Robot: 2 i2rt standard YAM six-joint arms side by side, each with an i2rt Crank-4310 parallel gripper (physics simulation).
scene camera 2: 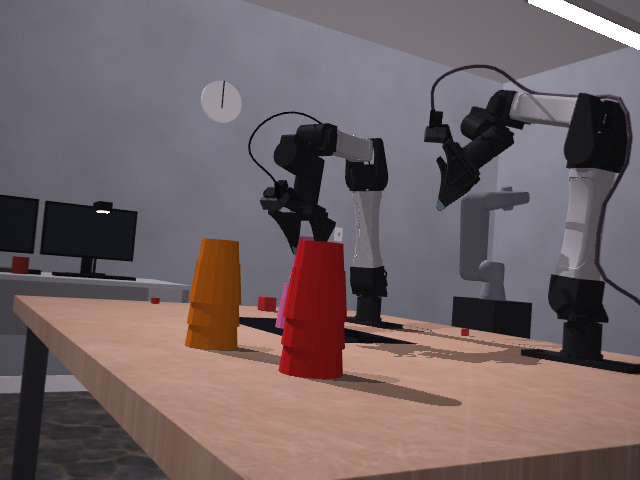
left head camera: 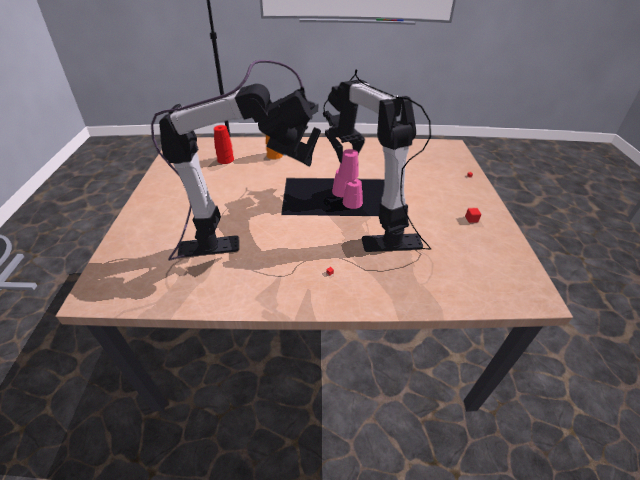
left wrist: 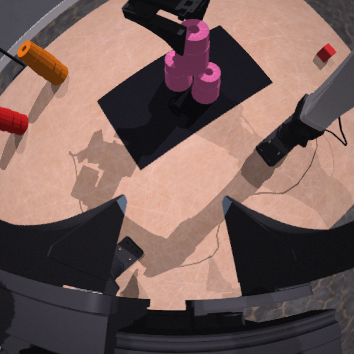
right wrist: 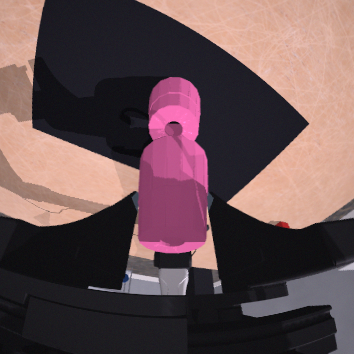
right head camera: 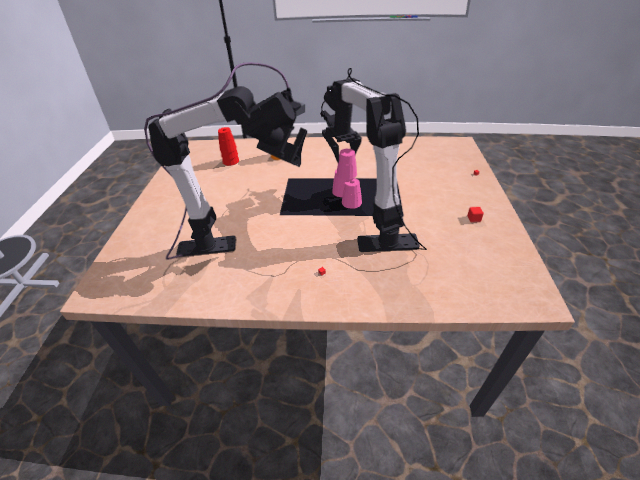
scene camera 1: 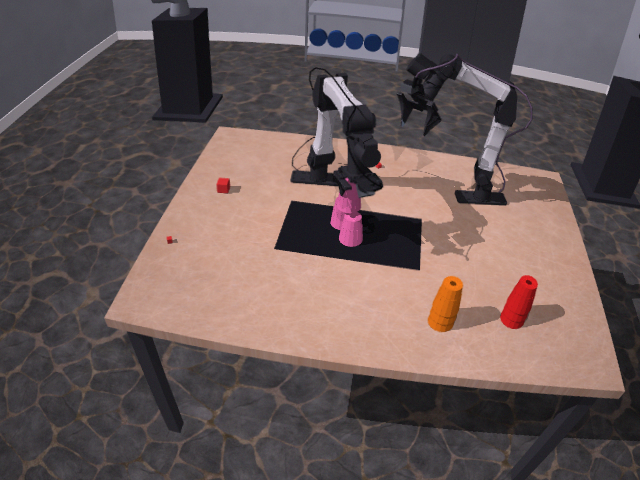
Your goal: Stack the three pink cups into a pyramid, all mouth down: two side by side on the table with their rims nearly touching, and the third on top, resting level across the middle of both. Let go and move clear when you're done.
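Frame: origin at the left arm's base, x ahead, y left, z up, level; centimetres.
Seen in the pictures: left gripper, fingertip midpoint: (scene camera 2: 440, 205) (left head camera: 298, 159) (left wrist: 174, 197) (right head camera: 288, 160) (scene camera 1: 412, 130); right gripper, fingertip midpoint: (left head camera: 348, 160) (left wrist: 187, 42) (right wrist: 172, 193) (right head camera: 345, 160) (scene camera 1: 351, 194); left arm's base, link origin: (scene camera 2: 580, 363) (left head camera: 209, 247) (left wrist: 113, 263) (right head camera: 206, 247) (scene camera 1: 480, 198); right arm's base, link origin: (scene camera 2: 367, 324) (left head camera: 392, 243) (left wrist: 286, 135) (right head camera: 388, 243) (scene camera 1: 318, 179).
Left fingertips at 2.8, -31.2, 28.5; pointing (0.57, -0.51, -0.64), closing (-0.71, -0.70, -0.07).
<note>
Pixels of each thing's top centre, then the offset from my left fingertips to it, as dx, dy, dz. Level surfaces: height alone.
- black mat, surface height: dz -28.5
- nearer, top centre: (left wrist: 207, 72) (scene camera 1: 345, 200) (right head camera: 350, 182) (left head camera: 353, 182) +13.7, -21.5, -19.2
- third pink cup, top centre: (right wrist: 165, 241) (left wrist: 191, 29) (scene camera 1: 352, 181) (right head camera: 345, 151) (left head camera: 348, 152) +17.7, -20.2, -8.8
- orange cup stack, top centre: (scene camera 2: 217, 239) (scene camera 1: 452, 284) (left wrist: 23, 46) +56.2, +4.5, -12.8
- red cup stack, top centre: (scene camera 2: 324, 242) (scene camera 1: 528, 280) (left head camera: 220, 128) (right head camera: 223, 130) +54.8, +27.2, -12.8
Two pink cups stand mouth down close together on the black mat (left head camera: 299, 184) (scene camera 1: 299, 229): one farther back (left head camera: 337, 187) (scene camera 1: 351, 233) (left wrist: 177, 79) (right wrist: 175, 97) in the left head view, and one nearer (left head camera: 353, 197) (scene camera 1: 337, 219) (left wrist: 206, 91). The third pink cup (left head camera: 350, 164) (right head camera: 346, 165) (scene camera 1: 349, 200) (left wrist: 193, 57) (right wrist: 173, 200) is upright, mouth down, over the middle of both. I cannot tell whether its rim touches them. My right gripper (scene camera 1: 356, 193) (right wrist: 172, 193) is shut on this upper cup. My left gripper (scene camera 1: 414, 128) (left wrist: 174, 197) is open and empty, high above the table.
An orange cup stack (scene camera 1: 445, 304) (scene camera 2: 214, 294) (left wrist: 43, 63) and a red cup stack (left head camera: 223, 144) (scene camera 1: 519, 303) (scene camera 2: 314, 310) stand on the table's far side in the left head view. Red cubes (left head camera: 473, 215) (left head camera: 469, 174) (left head camera: 330, 271) lie toward the right and near side there.
</note>
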